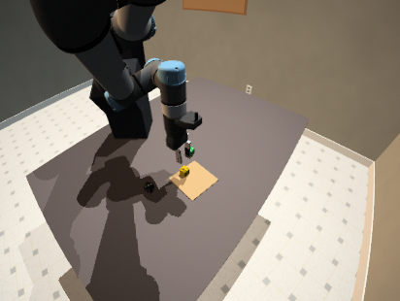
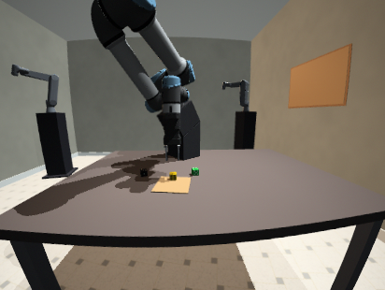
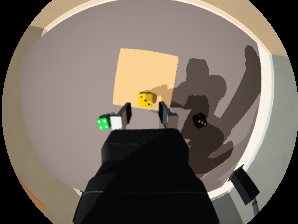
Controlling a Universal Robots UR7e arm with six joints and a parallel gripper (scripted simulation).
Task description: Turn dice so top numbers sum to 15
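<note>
My gripper is now 30 mm past the green die, 120 mm to the right of it and 100 mm above it. The rest, counted from my hand: black die: 90 mm behind, 130 mm to the right, 100 mm below; yellow die: 90 mm below; tan mat: 40 mm ahead, 10 mm to the right, 110 mm below.
</note>
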